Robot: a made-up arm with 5 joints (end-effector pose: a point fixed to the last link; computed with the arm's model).
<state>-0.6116 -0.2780 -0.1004 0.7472 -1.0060</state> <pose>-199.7 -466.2 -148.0 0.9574 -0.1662 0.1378 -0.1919</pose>
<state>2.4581 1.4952 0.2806 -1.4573 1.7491</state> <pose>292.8 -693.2 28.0 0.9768 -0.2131 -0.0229 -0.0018</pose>
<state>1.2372 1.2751 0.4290 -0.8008 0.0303</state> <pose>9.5 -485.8 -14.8 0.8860 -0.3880 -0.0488 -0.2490</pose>
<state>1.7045 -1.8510 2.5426 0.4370 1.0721</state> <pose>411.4 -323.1 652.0 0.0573 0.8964 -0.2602 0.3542</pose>
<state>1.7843 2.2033 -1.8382 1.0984 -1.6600</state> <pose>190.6 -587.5 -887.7 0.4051 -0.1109 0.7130 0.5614</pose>
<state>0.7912 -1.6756 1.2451 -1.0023 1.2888</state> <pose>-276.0 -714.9 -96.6 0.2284 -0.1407 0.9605 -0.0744</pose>
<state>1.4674 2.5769 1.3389 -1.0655 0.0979</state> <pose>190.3 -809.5 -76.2 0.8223 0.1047 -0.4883 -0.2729</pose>
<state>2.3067 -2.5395 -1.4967 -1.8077 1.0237</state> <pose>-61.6 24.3 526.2 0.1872 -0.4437 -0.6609 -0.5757</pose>
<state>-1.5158 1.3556 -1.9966 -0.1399 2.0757</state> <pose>118.0 20.8 629.9 0.4580 0.5610 -0.6778 -0.1270</pose>
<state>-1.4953 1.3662 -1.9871 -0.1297 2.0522</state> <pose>115.9 25.2 619.2 0.4686 0.5505 -0.6776 -0.1353</pose>
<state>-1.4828 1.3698 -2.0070 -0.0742 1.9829</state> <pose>81.5 12.2 611.3 0.4809 0.5128 -0.6935 -0.1576</pose>
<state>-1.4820 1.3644 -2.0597 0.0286 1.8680</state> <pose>8.6 -12.5 607.3 0.4869 0.4481 -0.7239 -0.1951</pose>
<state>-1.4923 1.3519 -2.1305 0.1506 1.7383</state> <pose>-84.9 -31.9 603.9 0.4782 0.3756 -0.7569 -0.2395</pose>
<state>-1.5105 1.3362 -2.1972 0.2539 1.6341</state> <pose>-167.1 -39.9 598.6 0.4583 0.3192 -0.7819 -0.2769</pose>
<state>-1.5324 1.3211 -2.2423 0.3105 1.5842</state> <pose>-213.6 -44.8 596.0 0.4396 0.2924 -0.7960 -0.2960</pose>
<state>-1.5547 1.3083 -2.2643 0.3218 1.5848</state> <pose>-226.1 -53.2 599.8 0.4290 0.2908 -0.8020 -0.2971</pose>
